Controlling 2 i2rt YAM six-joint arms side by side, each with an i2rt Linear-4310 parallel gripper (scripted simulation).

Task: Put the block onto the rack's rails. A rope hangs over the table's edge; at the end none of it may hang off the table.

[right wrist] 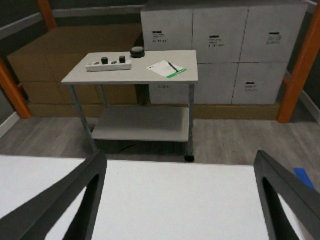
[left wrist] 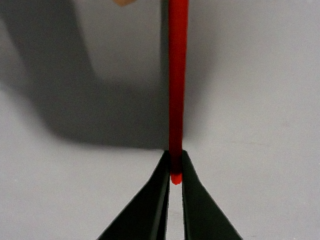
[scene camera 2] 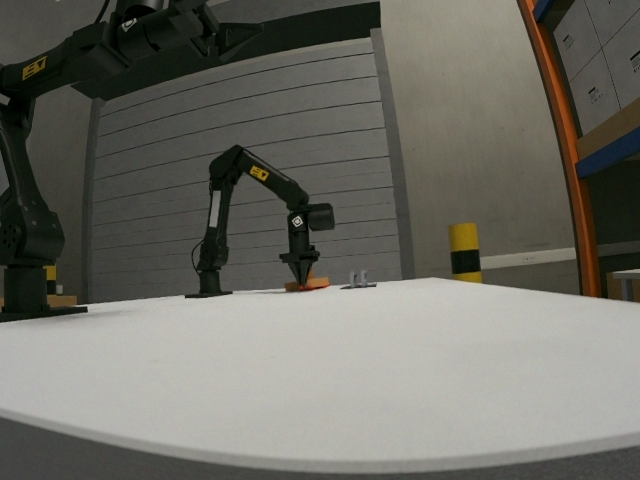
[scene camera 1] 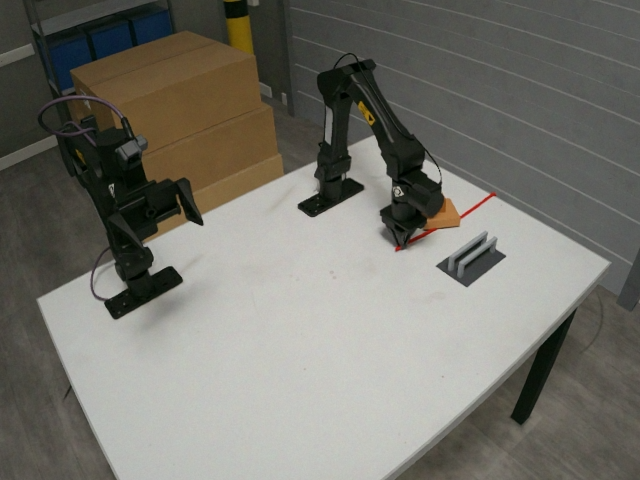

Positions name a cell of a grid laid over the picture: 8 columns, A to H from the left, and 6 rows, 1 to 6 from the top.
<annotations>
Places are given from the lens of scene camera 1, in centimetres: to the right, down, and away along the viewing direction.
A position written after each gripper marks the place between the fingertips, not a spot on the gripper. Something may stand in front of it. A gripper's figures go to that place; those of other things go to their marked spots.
left gripper (scene camera 1: F4): 20, 2, 127
right gripper (scene camera 1: C3): -21, 0, 71
rack (scene camera 1: F4): 35, 8, 119
</annotations>
